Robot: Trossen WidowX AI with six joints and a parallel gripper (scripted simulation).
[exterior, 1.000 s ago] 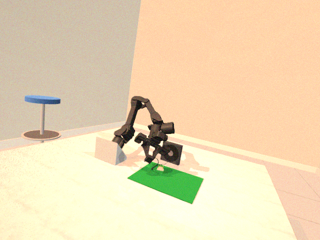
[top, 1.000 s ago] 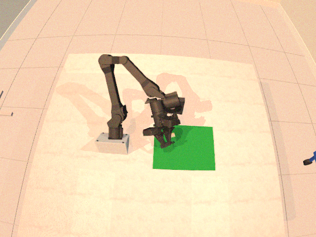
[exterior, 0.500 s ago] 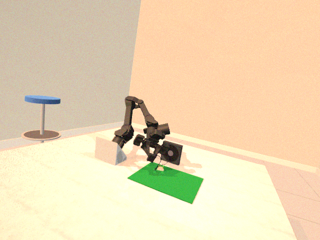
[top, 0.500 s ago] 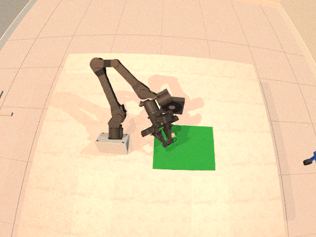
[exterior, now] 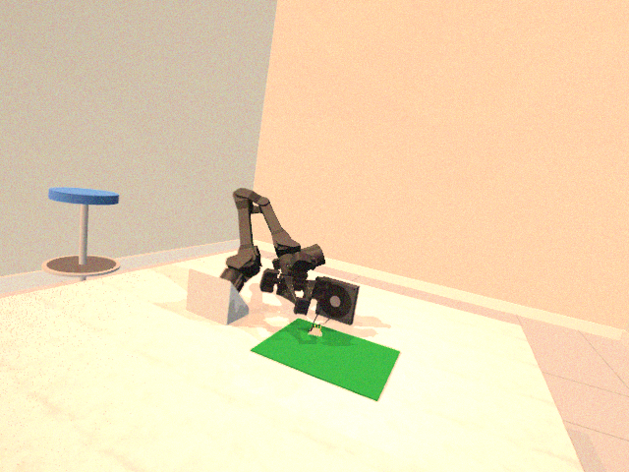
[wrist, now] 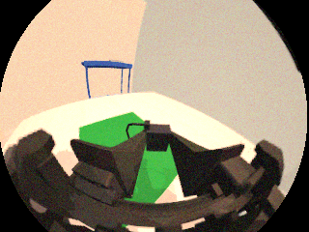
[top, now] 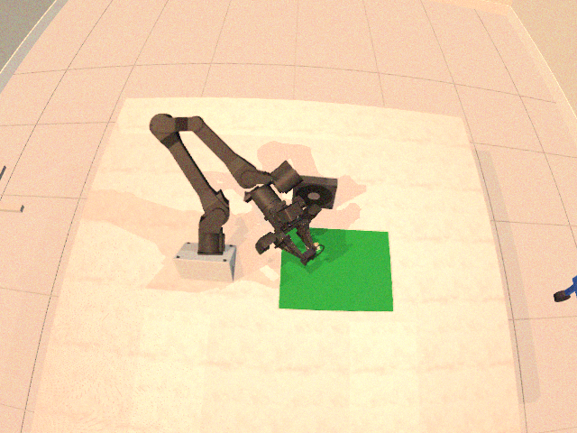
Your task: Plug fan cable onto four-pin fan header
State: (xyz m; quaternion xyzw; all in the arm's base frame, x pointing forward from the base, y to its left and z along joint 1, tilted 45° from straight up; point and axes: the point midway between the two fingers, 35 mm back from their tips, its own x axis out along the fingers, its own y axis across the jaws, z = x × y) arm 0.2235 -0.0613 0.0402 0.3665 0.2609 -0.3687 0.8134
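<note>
Now: the pale four-pin header 11 cm below my gripper tip, 8 cm to the left of it and 2 cm ahead of it. Also, from my gripper tip: green board (12 cm below, 8 cm ahead, 1 cm to the left); then dark plug (1 cm below); then dark square fan (21 cm to the left, 5 cm below, 3 cm ahead).
</note>
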